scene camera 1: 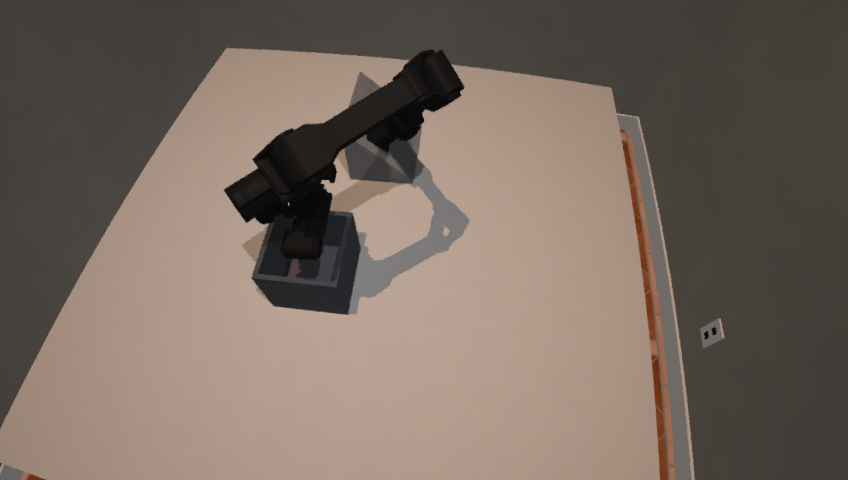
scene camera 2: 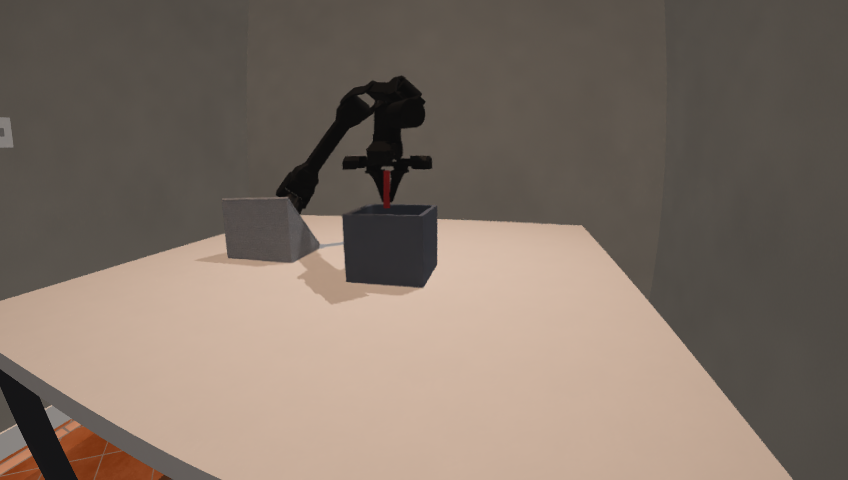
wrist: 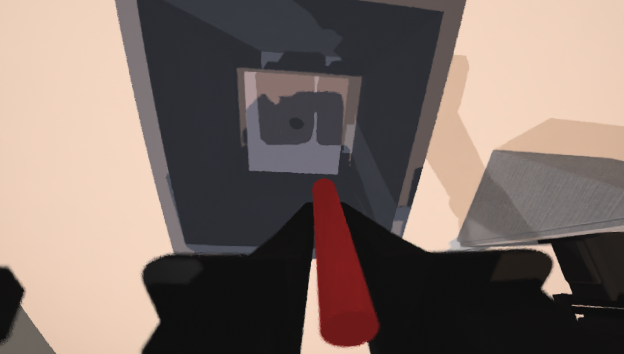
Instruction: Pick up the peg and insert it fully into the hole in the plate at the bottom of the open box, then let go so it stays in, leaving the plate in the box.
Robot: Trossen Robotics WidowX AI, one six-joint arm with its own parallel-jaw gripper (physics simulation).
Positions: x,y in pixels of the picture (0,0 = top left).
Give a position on a red peg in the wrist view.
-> At 345,308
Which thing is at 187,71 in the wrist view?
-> A dark box.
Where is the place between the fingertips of my gripper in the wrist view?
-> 324,209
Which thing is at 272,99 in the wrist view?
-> A pale plate.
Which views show my gripper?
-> Scene camera 1, scene camera 2 and the wrist view: all of them.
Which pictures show the dark box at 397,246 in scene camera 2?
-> Scene camera 1, scene camera 2 and the wrist view: all of them.
